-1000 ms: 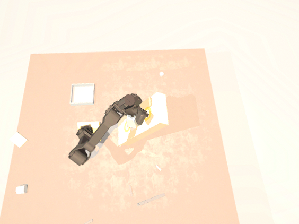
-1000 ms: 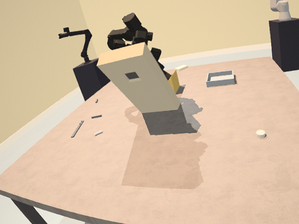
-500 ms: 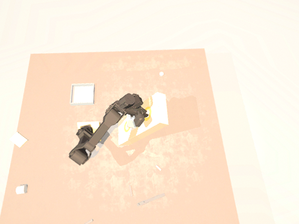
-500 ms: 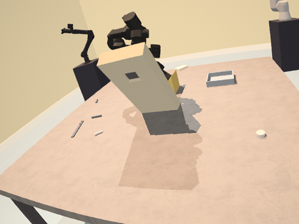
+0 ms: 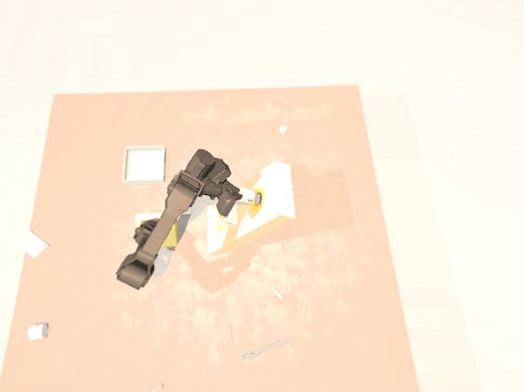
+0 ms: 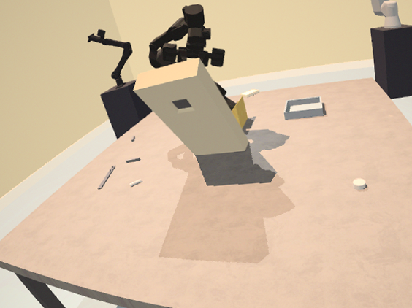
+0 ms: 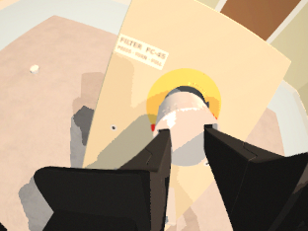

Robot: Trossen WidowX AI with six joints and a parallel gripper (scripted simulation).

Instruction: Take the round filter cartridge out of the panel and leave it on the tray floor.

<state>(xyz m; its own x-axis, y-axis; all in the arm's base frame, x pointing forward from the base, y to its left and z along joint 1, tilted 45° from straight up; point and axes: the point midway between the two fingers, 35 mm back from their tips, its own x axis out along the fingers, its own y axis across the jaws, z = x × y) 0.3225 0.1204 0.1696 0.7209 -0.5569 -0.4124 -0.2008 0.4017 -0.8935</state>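
The sloped service panel is 11 cm below my gripper tip, 1 cm to the right of it and 1 cm ahead of it. Round my gripper tip: tray (33 cm behind, 32 cm to the left, 28 cm below); then white flat piece (74 cm behind, 28 cm below, 7 cm to the left); then white round filter cartridge (1 cm below, 1 cm ahead).
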